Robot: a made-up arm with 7 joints.
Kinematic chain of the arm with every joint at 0, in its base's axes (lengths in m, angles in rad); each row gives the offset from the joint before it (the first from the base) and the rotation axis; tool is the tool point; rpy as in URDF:
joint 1: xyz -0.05 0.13 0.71 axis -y
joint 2: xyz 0.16 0.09 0 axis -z
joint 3: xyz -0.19 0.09 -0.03 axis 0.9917 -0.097 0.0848
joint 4: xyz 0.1 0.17 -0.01 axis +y
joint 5: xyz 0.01 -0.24 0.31 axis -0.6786 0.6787 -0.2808
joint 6: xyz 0.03 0.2 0 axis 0.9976 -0.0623 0.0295
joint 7: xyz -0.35 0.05 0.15 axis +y
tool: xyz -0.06 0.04 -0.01 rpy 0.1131 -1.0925 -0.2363
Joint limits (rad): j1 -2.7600..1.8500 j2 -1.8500..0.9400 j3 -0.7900..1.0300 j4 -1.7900..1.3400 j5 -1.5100..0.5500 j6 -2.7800..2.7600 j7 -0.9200..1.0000
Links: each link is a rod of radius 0.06 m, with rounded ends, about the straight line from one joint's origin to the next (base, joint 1, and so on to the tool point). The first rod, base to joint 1, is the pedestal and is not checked.
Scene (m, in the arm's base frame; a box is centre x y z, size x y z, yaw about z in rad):
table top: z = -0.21
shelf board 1: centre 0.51 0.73 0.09 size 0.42 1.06 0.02 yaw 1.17
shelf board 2: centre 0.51 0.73 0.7 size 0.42 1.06 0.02 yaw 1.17
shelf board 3: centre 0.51 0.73 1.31 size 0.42 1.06 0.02 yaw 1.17
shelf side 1: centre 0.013 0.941 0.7 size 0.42 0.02 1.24 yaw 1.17
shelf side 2: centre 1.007 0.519 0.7 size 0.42 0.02 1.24 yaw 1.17
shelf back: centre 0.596 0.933 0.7 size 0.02 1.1 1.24 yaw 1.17
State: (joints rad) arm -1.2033 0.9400 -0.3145 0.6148 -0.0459 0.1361 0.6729
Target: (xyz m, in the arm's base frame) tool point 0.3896 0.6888 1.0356
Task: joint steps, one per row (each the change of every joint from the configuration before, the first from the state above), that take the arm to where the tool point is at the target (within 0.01 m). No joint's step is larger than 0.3 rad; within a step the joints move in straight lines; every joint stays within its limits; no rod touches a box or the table.
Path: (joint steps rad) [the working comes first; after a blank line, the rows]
Joints at the target: -0.5291 0.7720 -0.1812 0.3160 -0.0959 0.0751 0.7237
Straight joint move there: touches shelf board 2.

1: -0.2582 -0.0021 0.1911 0.1701 -0.2166 0.2481 0.0059
2: -0.2583 -0.0021 0.1911 0.1700 -0.2167 0.2480 0.0059
3: 0.2558 -0.0606 0.0334 -0.1259 -0.0853 0.0296 0.0223
4: 0.2557 -0.0607 0.0333 -0.1260 -0.0854 0.0297 0.0223
5: 0.2557 -0.0606 0.0333 -0.1259 -0.0854 0.0296 0.0223
6: 0.1412 0.0060 -0.1163 -0.0870 0.2131 -0.2153 -0.0093
7: 0.1411 0.0060 -0.1163 -0.0871 0.2132 -0.2153 -0.0093
8: 0.1412 0.0061 -0.1163 -0.0870 0.2131 -0.2154 -0.0093

